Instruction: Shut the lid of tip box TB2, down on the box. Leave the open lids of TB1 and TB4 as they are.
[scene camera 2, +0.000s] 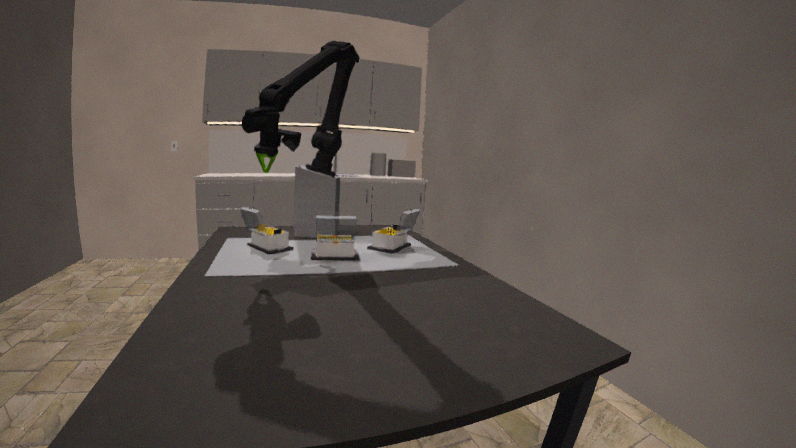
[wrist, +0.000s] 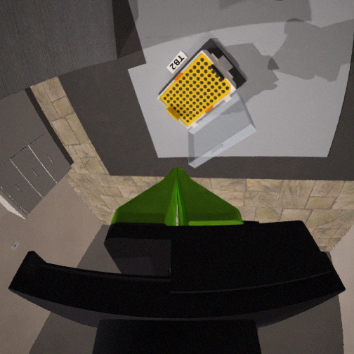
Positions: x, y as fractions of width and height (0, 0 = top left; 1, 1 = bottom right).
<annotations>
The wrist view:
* my gripper: 0.50, 0.49
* light grey mat: 0.82, 0.18
</annotations>
